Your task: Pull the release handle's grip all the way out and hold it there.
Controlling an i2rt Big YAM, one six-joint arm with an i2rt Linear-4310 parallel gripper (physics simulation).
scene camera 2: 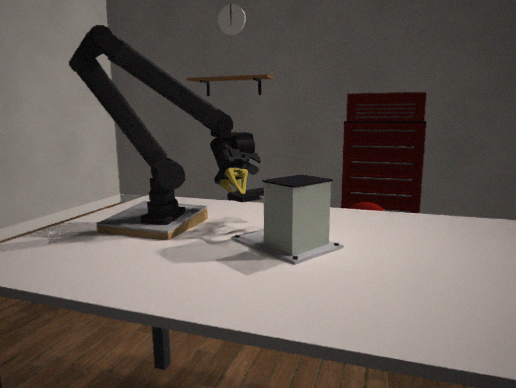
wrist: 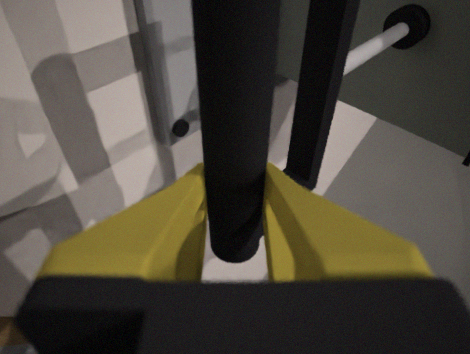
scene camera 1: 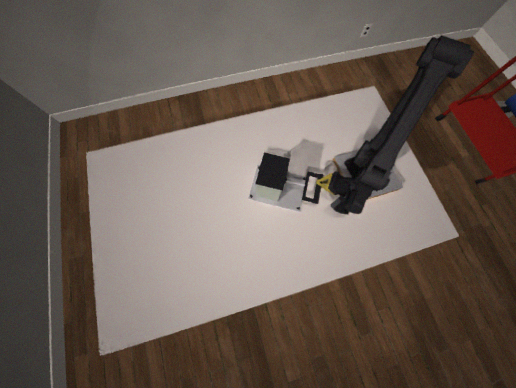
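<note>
The release handle's black grip (scene camera 1: 313, 188) (wrist: 236, 125) is a rectangular frame beside the housing. In the wrist view its round outer bar stands between the yellow fingers. My gripper (scene camera 1: 320, 183) (wrist: 234, 176) is shut on that bar; in scene camera 2 the yellow fingers (scene camera 2: 237, 181) show left of the housing. A pale rod (wrist: 377, 49) runs from the grip's frame to a black collar (wrist: 407, 25) on the housing, and a length of it is exposed. The grey-green housing (scene camera 2: 296, 217) has a black top (scene camera 1: 273, 171) and stands upright on its base plate (scene camera 1: 287, 201).
The arm's base board (scene camera 2: 187, 225) sits left of the housing in scene camera 2, on the white table (scene camera 1: 200, 250). A red cart (scene camera 1: 492, 137) stands beyond the table's right end. A red tool chest (scene camera 2: 384, 155) and a wall shelf (scene camera 2: 230, 78) are in the background.
</note>
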